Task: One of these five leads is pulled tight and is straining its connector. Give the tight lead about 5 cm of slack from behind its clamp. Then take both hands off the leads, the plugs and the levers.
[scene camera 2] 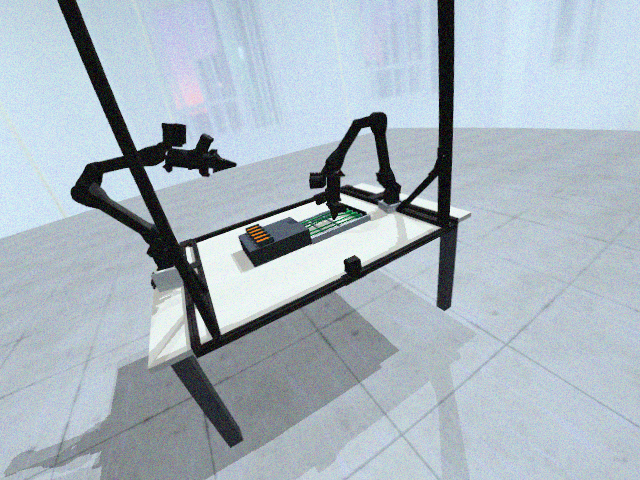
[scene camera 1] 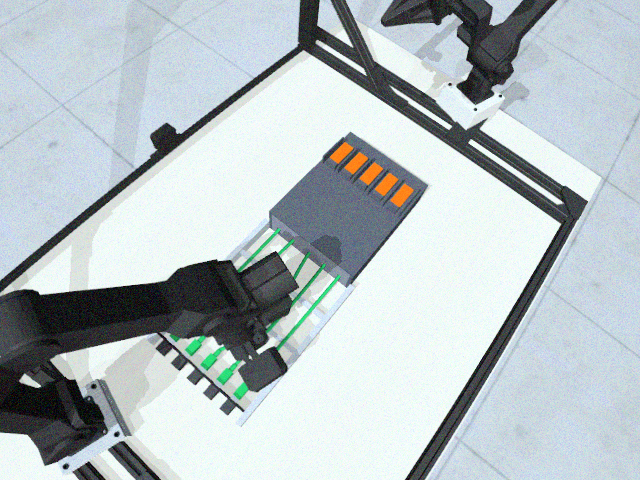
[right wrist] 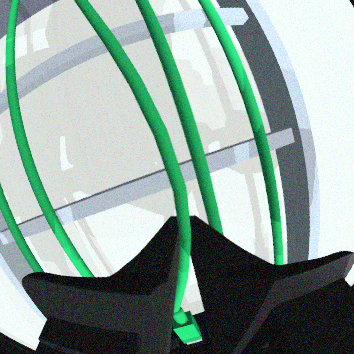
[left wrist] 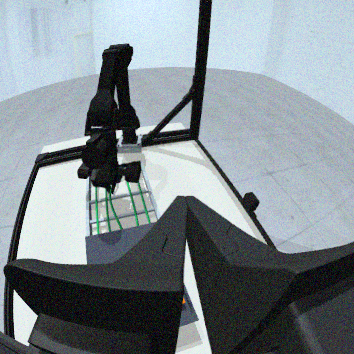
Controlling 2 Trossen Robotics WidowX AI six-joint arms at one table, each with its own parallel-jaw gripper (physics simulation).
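Frame: origin at the left arm's base, x ahead, y left, z up, level; metres.
Seen in the pictures: left gripper, fingertip midpoint: (scene camera 2: 236, 164) (scene camera 1: 382, 23) (left wrist: 183, 203); right gripper, fingertip midpoint: (scene camera 2: 333, 219) (scene camera 1: 250, 338) (right wrist: 182, 222) (left wrist: 111, 193); left arm's base at its link origin: (scene camera 2: 167, 264) (scene camera 1: 475, 90); right arm's base at its link origin: (scene camera 2: 392, 201) (scene camera 1: 80, 425) (left wrist: 129, 139).
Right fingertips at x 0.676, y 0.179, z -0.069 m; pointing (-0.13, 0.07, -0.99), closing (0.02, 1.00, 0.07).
Observation:
Pixels of each thing's top centre, then the offset from my right fingertips to it. "pt": a spot on its surface instead. Level surfaces: height alone.
- dark grey box at its top centre: (scene camera 1: 353, 190) (left wrist: 130, 273) (scene camera 2: 270, 227) dx -0.281, dy -0.107, dz +0.080 m
- middle lead at a spot on its surface: (right wrist: 150, 115) pt dx -0.054, dy -0.014, dz +0.020 m
- white table at its surface level: dz -0.008 m
Five green leads run from the dark grey box (scene camera 1: 320, 206) (scene camera 2: 281, 232) to green plugs (scene camera 1: 209, 360) at the far end of the pale frame. The middle lead (scene camera 1: 301, 268) (left wrist: 114, 212) (right wrist: 150, 115) bends sideways towards its neighbour (right wrist: 175, 100). My right gripper (scene camera 2: 334, 217) (left wrist: 111, 193) (right wrist: 182, 222) is shut on that middle lead, with a green plug (right wrist: 188, 332) showing behind the fingertips. In scene camera 1 the right arm hides its fingertips. My left gripper (scene camera 1: 385, 23) (scene camera 2: 235, 164) (left wrist: 183, 203) is shut and empty, raised away from the leads.
Orange levers (scene camera 1: 372, 174) (scene camera 2: 258, 234) stand in a row on the box's far end. Pale crossbars (right wrist: 225, 157) lie under the leads. Black blocks (scene camera 1: 194, 376) line the plug end. Dark rails and posts (scene camera 2: 445, 103) edge the white table (scene camera 1: 413, 320).

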